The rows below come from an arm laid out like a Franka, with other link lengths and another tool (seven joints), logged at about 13 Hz.
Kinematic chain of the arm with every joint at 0, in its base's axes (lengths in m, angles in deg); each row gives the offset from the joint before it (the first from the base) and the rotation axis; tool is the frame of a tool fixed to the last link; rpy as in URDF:
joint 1: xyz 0 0 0.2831 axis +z
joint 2: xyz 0 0 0 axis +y
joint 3: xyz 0 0 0.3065 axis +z
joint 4: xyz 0.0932 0 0 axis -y
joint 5: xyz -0.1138 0 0.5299 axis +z
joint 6: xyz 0 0 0 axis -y
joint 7: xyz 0.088 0 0 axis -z
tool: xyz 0.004 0.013 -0.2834 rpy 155 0 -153.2
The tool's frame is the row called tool.
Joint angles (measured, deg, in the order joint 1, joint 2, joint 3, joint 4, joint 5, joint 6, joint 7), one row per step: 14.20, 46.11, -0.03, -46.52, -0.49, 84.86, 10.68; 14.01, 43.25, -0.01, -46.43, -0.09, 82.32, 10.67; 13.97, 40.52, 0.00, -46.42, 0.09, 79.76, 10.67; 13.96, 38.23, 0.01, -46.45, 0.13, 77.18, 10.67; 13.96, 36.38, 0.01, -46.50, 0.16, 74.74, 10.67; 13.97, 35.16, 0.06, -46.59, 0.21, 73.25, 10.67; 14.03, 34.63, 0.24, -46.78, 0.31, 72.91, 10.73; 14.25, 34.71, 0.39, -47.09, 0.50, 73.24, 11.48; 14.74, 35.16, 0.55, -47.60, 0.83, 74.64, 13.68
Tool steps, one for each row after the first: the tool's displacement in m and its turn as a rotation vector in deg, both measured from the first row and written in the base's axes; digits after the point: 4 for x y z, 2 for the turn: -0.0103, -0.0032, 0.0419, 0.50, -0.30, -0.19; -0.0232, -0.0060, 0.0804, 0.73, -0.43, -0.21; -0.0375, -0.0094, 0.1112, 0.69, -0.10, -0.21; -0.0518, -0.0128, 0.1352, 0.57, 0.52, -0.21; -0.0614, -0.0142, 0.1504, 0.55, 0.89, -0.14; -0.0651, -0.0117, 0.1557, 0.74, 0.94, 0.02; -0.0652, -0.0060, 0.1519, 0.88, 1.04, -0.35; -0.0609, 0.0057, 0.1419, 1.10, 0.67, -1.88
